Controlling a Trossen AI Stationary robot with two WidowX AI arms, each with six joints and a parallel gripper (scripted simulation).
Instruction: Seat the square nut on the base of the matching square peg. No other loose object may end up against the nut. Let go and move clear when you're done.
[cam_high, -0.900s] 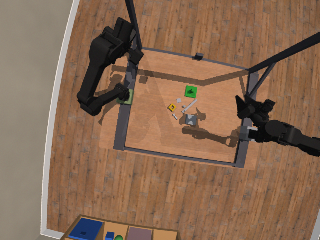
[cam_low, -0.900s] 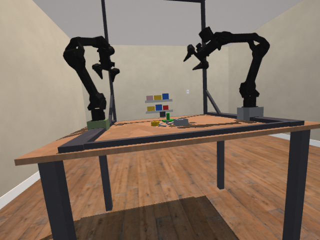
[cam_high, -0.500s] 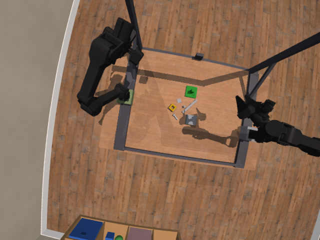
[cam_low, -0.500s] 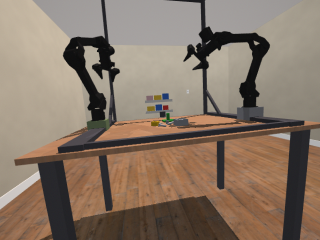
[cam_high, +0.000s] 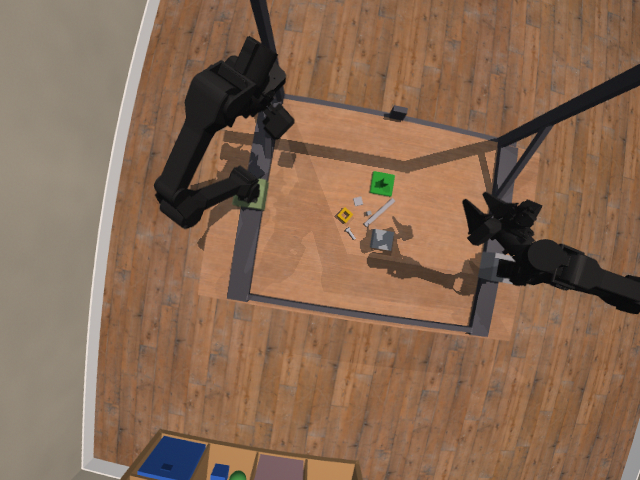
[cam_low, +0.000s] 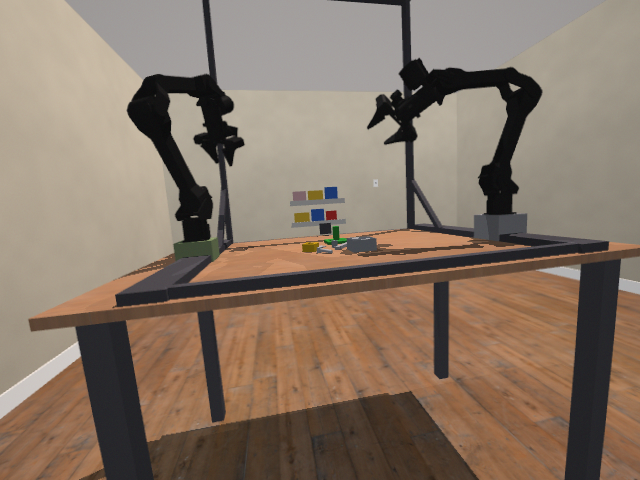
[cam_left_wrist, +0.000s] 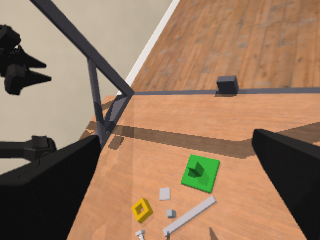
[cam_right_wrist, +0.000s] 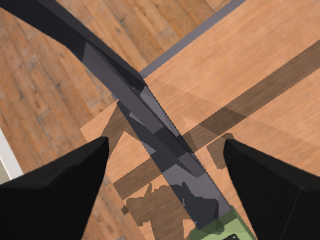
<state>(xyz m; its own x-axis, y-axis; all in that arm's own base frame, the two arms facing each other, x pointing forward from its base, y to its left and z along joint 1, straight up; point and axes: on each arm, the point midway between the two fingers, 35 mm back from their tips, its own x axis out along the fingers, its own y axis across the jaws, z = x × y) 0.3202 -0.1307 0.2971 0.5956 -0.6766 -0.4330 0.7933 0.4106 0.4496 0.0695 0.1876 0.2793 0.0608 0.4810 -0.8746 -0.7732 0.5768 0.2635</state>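
The grey bolt is 230 mm ahead of my right hand, 320 mm to the left of it and 330 mm below it. The rest, counted from my right hand: tiny grey cube: 140 mm ahead, 370 mm to the left, 330 mm below; then flat grey plate: 110 mm ahead, 320 mm to the left, 340 mm below; then long grey bar: 130 mm ahead, 410 mm to the left, 330 mm below.
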